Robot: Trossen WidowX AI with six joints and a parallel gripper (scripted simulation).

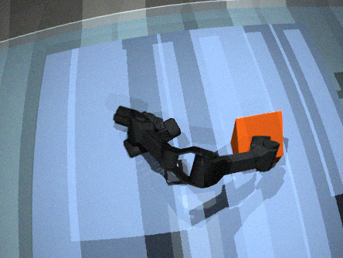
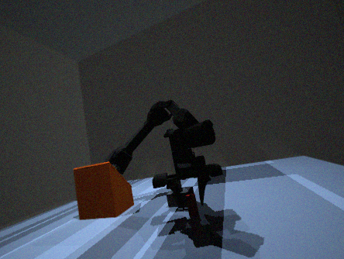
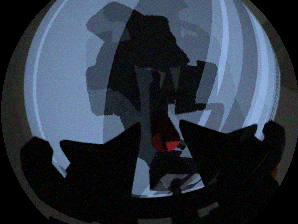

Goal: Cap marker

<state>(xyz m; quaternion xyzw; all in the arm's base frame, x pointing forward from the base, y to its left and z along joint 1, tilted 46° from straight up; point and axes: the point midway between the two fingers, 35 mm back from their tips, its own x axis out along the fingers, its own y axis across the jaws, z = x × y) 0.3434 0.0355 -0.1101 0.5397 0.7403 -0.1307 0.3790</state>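
My gripper tip is now 10 cm to the right of the dark grey holder block and 8 cm past it. Also, from my gripper tip: red cap 1 cm above.
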